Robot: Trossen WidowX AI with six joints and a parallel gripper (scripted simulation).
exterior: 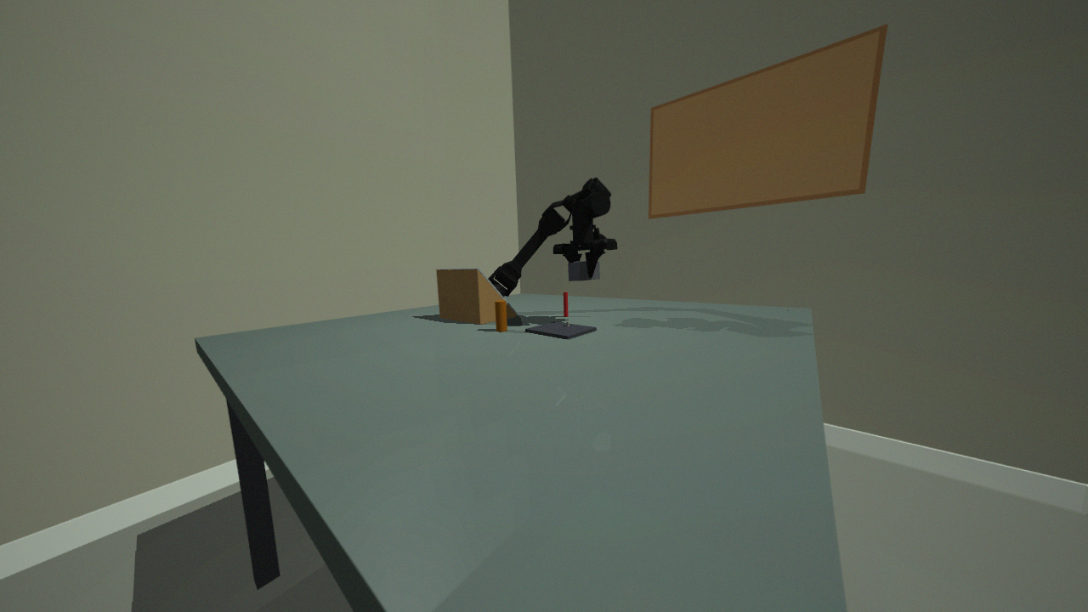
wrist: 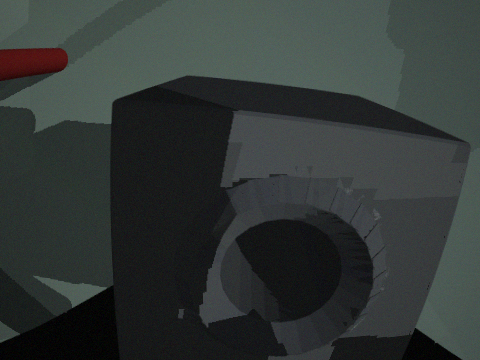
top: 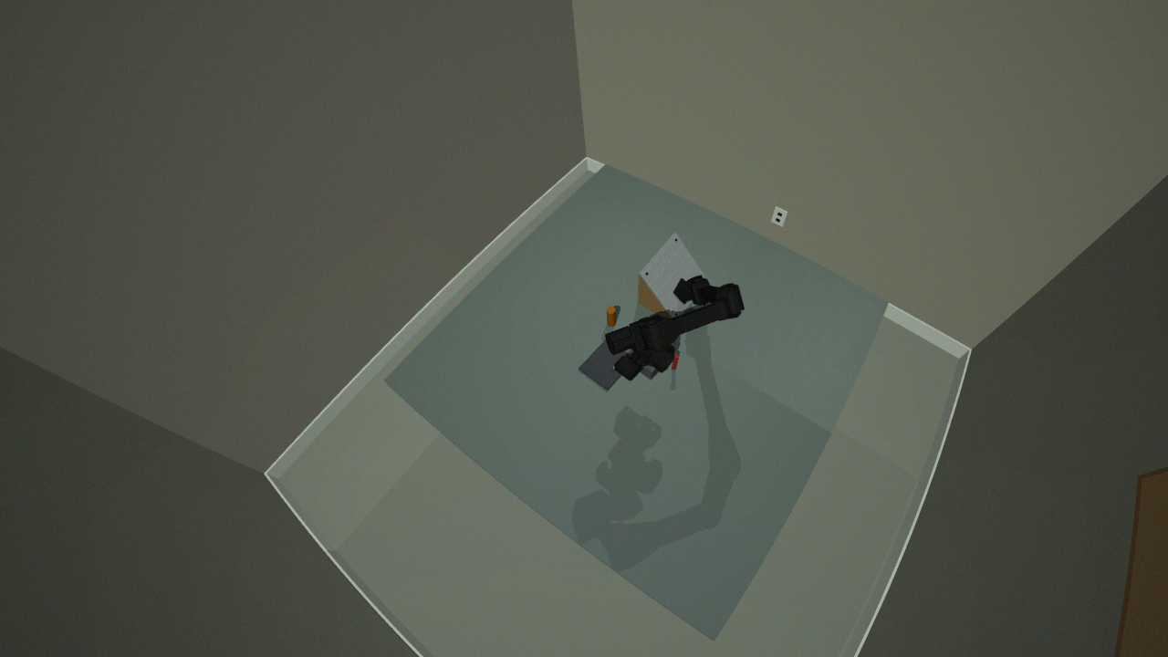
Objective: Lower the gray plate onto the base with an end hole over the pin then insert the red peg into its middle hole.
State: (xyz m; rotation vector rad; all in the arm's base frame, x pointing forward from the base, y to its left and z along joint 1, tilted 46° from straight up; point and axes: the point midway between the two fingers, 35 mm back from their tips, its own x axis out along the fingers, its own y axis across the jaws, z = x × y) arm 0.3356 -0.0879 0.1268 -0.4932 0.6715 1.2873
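Now: gripper tip 110 mm to the left of the dark base and 120 mm above it. Round my gripper tip: gray plate: 30 mm above; orange cylinder: 150 mm behind, 190 mm to the right, 90 mm below; red peg: 100 mm behind, 70 mm to the left, 90 mm below.
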